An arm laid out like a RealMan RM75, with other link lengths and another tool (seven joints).
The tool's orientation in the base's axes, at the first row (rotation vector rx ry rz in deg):
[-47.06, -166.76, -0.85]
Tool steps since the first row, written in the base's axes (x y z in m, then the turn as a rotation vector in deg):
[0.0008, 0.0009, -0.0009, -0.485, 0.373, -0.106]
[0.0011, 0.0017, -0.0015, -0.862, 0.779, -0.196]
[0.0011, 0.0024, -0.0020, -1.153, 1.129, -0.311]
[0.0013, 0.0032, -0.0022, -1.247, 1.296, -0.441]
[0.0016, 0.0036, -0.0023, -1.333, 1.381, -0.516]
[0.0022, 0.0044, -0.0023, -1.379, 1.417, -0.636]
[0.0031, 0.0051, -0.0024, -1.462, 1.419, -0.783]
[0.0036, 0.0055, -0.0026, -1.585, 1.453, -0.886]
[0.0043, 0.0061, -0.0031, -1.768, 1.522, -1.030]
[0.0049, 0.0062, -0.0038, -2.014, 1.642, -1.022]
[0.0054, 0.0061, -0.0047, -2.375, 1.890, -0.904]
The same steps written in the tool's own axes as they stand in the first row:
[-0.0003, 0.0012, 0.0008, 0.592, 0.068, 0.174]
[-0.0002, 0.0021, 0.0014, 1.112, 0.219, 0.322]
[0.0001, 0.0027, 0.0020, 1.527, 0.369, 0.482]
[0.0003, 0.0035, 0.0022, 1.679, 0.465, 0.629]
[0.0003, 0.0040, 0.0023, 1.787, 0.494, 0.716]
[0.0002, 0.0050, 0.0022, 1.831, 0.504, 0.842]
[-0.0002, 0.0060, 0.0023, 1.885, 0.465, 0.997]
[-0.0005, 0.0066, 0.0024, 1.995, 0.433, 1.114]
[-0.0008, 0.0075, 0.0029, 2.169, 0.399, 1.280]
[-0.0014, 0.0079, 0.0035, 2.441, 0.373, 1.304]
[-0.0019, 0.0081, 0.0043, 2.889, 0.394, 1.237]

